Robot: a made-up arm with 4 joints.
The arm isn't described. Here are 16 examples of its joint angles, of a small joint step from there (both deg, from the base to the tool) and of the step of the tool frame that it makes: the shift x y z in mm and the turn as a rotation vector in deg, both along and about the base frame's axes.
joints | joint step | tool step
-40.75 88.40 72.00 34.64 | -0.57 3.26 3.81 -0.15 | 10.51 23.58 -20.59 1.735 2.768 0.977
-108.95 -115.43 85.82 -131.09 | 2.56 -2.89 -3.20 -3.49 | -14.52 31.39 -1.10 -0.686 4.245 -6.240
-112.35 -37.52 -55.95 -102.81 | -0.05 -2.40 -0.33 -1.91 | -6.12 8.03 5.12 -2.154 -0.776 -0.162
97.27 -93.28 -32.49 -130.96 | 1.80 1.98 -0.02 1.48 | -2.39 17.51 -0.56 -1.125 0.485 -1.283
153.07 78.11 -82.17 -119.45 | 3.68 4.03 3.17 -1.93 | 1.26 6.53 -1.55 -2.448 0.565 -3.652
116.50 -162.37 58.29 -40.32 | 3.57 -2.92 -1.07 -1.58 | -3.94 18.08 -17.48 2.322 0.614 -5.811
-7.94 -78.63 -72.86 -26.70 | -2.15 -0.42 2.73 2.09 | 7.94 -3.43 -18.45 -4.966 -1.541 -0.141
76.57 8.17 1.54 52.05 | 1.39 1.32 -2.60 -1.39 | 20.00 13.69 8.67 -1.409 -1.966 2.619
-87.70 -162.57 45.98 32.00 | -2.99 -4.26 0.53 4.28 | -33.34 51.89 -12.45 -6.783 -5.362 1.831
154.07 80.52 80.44 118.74 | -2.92 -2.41 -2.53 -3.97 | -57.44 -14.81 10.59 -0.041 4.149 6.291
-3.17 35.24 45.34 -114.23 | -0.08 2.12 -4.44 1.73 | 23.09 0.97 -6.50 0.149 -2.407 3.537
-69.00 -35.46 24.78 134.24 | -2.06 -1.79 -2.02 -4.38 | 23.70 52.60 -1.27 -3.265 3.756 5.140
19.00 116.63 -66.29 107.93 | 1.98 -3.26 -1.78 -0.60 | -8.48 18.80 -6.36 -1.558 1.046 -3.574
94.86 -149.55 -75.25 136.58 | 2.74 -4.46 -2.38 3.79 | 9.83 20.02 15.50 4.921 3.534 -2.100
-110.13 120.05 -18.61 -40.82 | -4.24 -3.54 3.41 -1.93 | -6.15 23.51 2.12 -3.464 -3.320 1.582
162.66 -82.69 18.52 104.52 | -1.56 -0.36 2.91 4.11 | -14.24 -30.99 38.76 5.810 3.087 3.072
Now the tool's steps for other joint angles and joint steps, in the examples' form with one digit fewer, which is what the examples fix.
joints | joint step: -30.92 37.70 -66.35 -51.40 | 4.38 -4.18 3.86 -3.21
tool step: -25.0 3.4 10.8 -1.59 1.86 -7.33
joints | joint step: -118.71 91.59 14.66 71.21 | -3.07 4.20 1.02 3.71
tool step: -41.7 22.4 -15.9 -3.93 2.86 1.98
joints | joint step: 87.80 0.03 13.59 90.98 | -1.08 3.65 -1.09 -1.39
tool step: 28.9 -34.9 -11.1 -3.49 -3.39 3.82
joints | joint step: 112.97 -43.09 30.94 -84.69 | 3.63 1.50 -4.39 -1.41
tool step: 8.4 21.3 5.6 -1.62 -5.08 -0.42
